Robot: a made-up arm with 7 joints. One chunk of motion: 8 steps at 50 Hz.
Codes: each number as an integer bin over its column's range. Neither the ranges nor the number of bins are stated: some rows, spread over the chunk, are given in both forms.
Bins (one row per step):
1: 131 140 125 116 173 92
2: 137 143 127 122 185 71
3: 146 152 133 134 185 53
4: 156 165 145 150 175 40
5: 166 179 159 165 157 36
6: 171 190 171 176 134 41
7: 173 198 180 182 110 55
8: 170 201 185 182 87 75
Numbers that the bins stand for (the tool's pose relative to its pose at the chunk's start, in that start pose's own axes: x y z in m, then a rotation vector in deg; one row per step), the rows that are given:
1: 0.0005 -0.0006 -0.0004 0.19 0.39 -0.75
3: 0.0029 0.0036 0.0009 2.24 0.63 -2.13
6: 0.0068 0.0171 0.0068 7.02 -0.37 -2.55
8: 0.0067 0.0209 0.0090 7.70 -1.29 -1.35
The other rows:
2: 0.0015 0.0005 -0.0001 0.87 0.63 -1.49
4: 0.0045 0.0082 0.0027 4.06 0.43 -2.59
5: 0.0060 0.0132 0.0049 5.76 0.08 -2.73
7: 0.0071 0.0199 0.0082 7.70 -0.84 -2.06

